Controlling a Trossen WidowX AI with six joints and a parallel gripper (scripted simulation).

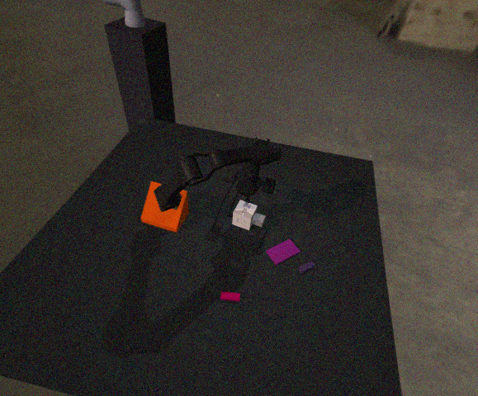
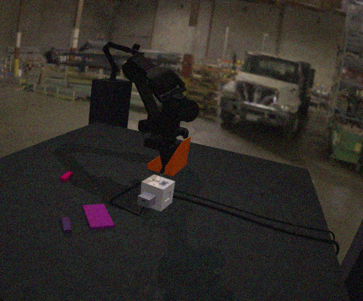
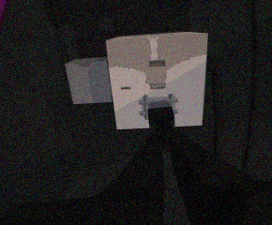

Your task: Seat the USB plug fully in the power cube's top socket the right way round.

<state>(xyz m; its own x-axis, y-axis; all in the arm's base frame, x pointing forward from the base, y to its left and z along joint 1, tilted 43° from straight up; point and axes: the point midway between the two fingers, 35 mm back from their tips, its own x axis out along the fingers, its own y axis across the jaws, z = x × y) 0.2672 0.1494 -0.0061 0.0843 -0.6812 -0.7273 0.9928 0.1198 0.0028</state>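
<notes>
My gripper tip is now 20 mm above the dark USB plug. The rest, counted from my gripper tip: magenta flat card: 190 mm ahead, 130 mm below, 90 mm to the right; then pink piece: 340 mm to the right, 130 mm below, 90 mm ahead.
</notes>
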